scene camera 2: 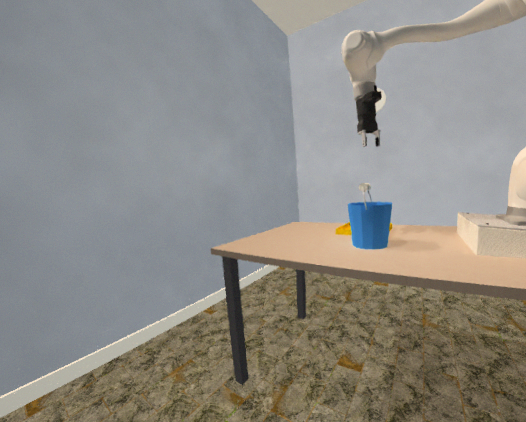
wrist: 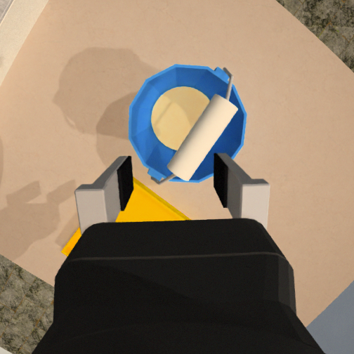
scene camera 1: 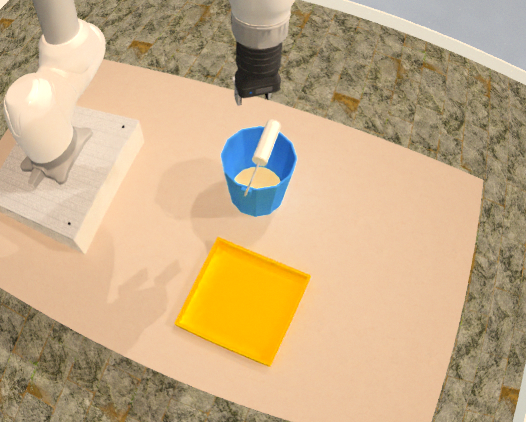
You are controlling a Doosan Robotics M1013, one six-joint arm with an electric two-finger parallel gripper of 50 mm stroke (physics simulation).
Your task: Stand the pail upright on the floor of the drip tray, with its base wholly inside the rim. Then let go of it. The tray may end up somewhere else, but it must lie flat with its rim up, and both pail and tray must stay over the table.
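Frame: origin at the arm's base, x ahead, y left, z up, level; metres.
Where they show: gripper, fingertip midpoint: [scene camera 2: 371, 146] [scene camera 1: 252, 98]; arm's base, origin of the base link: [scene camera 1: 56, 151].
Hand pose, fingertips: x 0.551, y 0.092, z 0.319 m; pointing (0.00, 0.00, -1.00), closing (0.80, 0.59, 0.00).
Observation:
Each offset is from my fingertips to the top centre of the thing. Level surfaces: height alone.
A blue pail [scene camera 1: 257, 200] [scene camera 2: 370, 226] [wrist: 137, 120] stands upright on the table, beside the tray, with a pale disc-like surface inside. Its white handle grip @(dx +0.029, dy +0.019, dz -0.149 m) [scene camera 1: 267, 142] [scene camera 2: 365, 186] [wrist: 202, 137] is raised above the opening on a thin wire bail. The yellow drip tray @(dx +0.082, dy -0.273, dz -0.378 m) [scene camera 1: 245, 302] [scene camera 2: 343, 229] [wrist: 145, 205] lies flat, rim up; the pail partly hides it in scene camera 2, the gripper in the wrist view. My gripper [scene camera 1: 254, 100] [scene camera 2: 371, 140] [wrist: 172, 171] is open and empty, pointing down, well above the pail and its grip.
The robot's base block [scene camera 1: 60, 175] [scene camera 2: 492, 235] stands on the table @(dz -0.405 m) [scene camera 1: 375, 250] [scene camera 2: 300, 247], left of the pail in scene camera 1. The tray lies near the table edge at the bottom of that view. The arm reaches over from the base side.

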